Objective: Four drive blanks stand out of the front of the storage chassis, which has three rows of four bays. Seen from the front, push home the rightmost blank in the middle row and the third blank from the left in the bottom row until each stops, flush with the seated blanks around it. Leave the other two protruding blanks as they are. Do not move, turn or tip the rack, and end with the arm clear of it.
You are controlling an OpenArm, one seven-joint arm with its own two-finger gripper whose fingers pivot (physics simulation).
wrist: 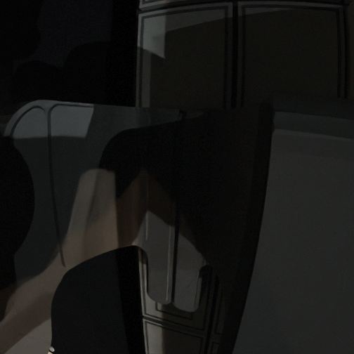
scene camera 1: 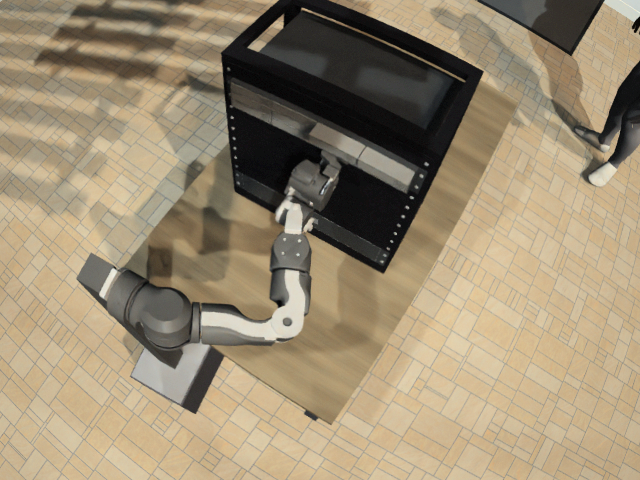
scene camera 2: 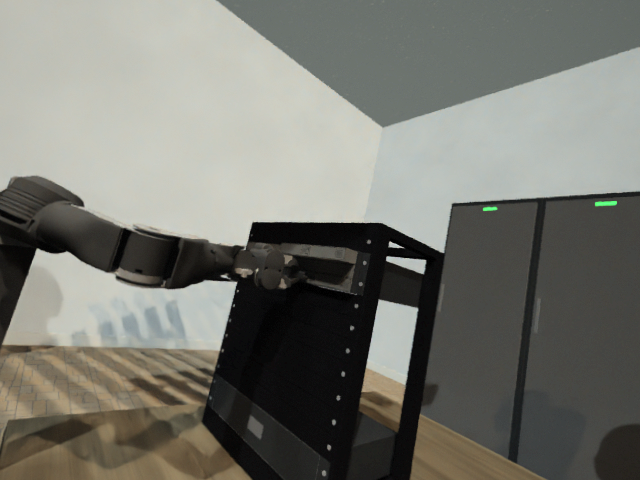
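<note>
The storage chassis [scene camera 1: 250,100] [scene camera 2: 398,284] sits high in the black rack [scene camera 1: 408,206] [scene camera 2: 361,330]. In the scene camera 1 view, two blanks, one [scene camera 1: 336,139] right of centre and one [scene camera 1: 390,164] at the right end, stand out at the chassis's upper edge. Their protruding tops also show in the scene camera 2 view. My gripper [scene camera 1: 330,156] [scene camera 2: 301,277] [wrist: 189,210] is shut and empty, fingertips at the chassis front below the protruding blanks. In the wrist view the tips overlap a blank face [wrist: 165,314]; contact cannot be told. The arm hides much of the lower rows, and the wrist view is dark.
A dark panel [scene camera 1: 351,232] [scene camera 2: 232,405] crosses the rack's foot. The rack stands on a wooden platform [scene camera 1: 351,356]. The arm's base block [scene camera 1: 168,379] is at the platform's near left. Tall grey cabinets [scene camera 2: 480,320] stand behind the rack. A person's legs [scene camera 1: 617,134] show at the right.
</note>
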